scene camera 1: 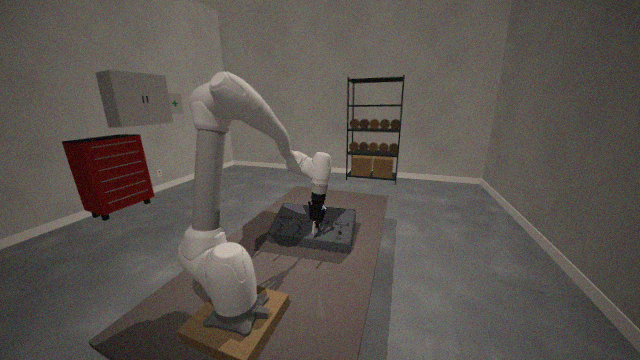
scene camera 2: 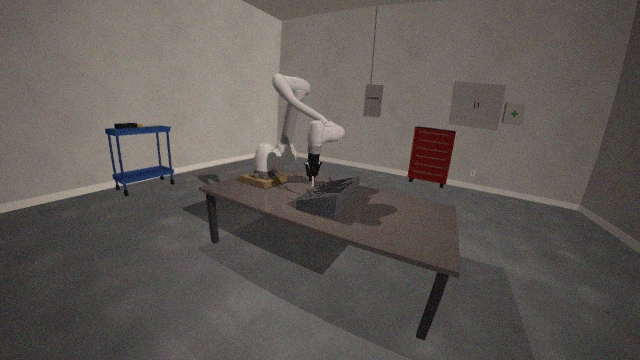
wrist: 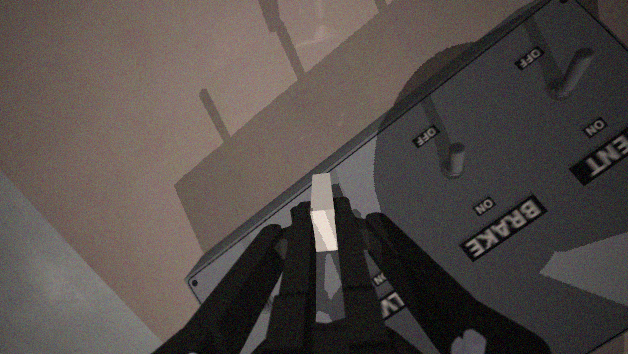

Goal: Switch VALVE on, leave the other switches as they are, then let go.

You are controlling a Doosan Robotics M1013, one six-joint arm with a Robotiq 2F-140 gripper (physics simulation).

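Pixels of known places: gripper, fingertip midpoint: point(scene camera 1: 314, 232) point(scene camera 2: 311, 185) point(wrist: 323, 189); arm's base, link origin: point(scene camera 1: 238, 311) point(scene camera 2: 263, 175).
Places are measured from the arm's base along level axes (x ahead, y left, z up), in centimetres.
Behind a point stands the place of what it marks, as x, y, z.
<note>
The dark switch panel point(scene camera 1: 327, 243) @[52.2, -24.7, -0.6] point(scene camera 2: 317, 206) @[66.3, -38.1, 0.2] point(wrist: 500, 285) @[70.4, -10.6, 6.7] lies on the table. My gripper point(scene camera 1: 314, 228) @[52.7, -17.3, 5.2] point(scene camera 2: 313, 182) @[52.7, -17.3, 5.2] point(wrist: 323, 189) @[52.7, -17.3, 5.2] is shut and empty, its pale fingertips together, low over the panel's near edge. In the wrist view the VALVE label point(wrist: 392, 304) @[66.2, -19.8, 5.4] and its ON mark point(wrist: 380, 278) @[63.7, -19.1, 4.6] partly show beside the right finger. The VALVE lever and its OFF mark are hidden behind the gripper, so its position cannot be told. The BRAKE lever point(wrist: 456, 159) @[57.8, -7.1, 6.4] and VENT lever point(wrist: 574, 72) @[58.6, 4.8, 5.8] stand right of the gripper, tips away from their ON marks.
The BRAKE label point(wrist: 502, 227) @[66.6, -7.0, 5.4] is right of the fingers. The arm's wooden base block point(scene camera 1: 277, 305) @[5.8, -13.6, 0.0] point(scene camera 2: 270, 181) @[13.0, -8.9, -0.8] stands on the table point(scene camera 1: 320, 310) @[11.7, -29.2, -5.4] point(scene camera 2: 410, 240) @[122.3, -43.9, -5.4]. A red tool cabinet point(scene camera 1: 112, 175) point(scene camera 2: 432, 155), a shelf rack point(scene camera 1: 376, 80) and a blue cart point(scene camera 2: 140, 131) stand farther off.
</note>
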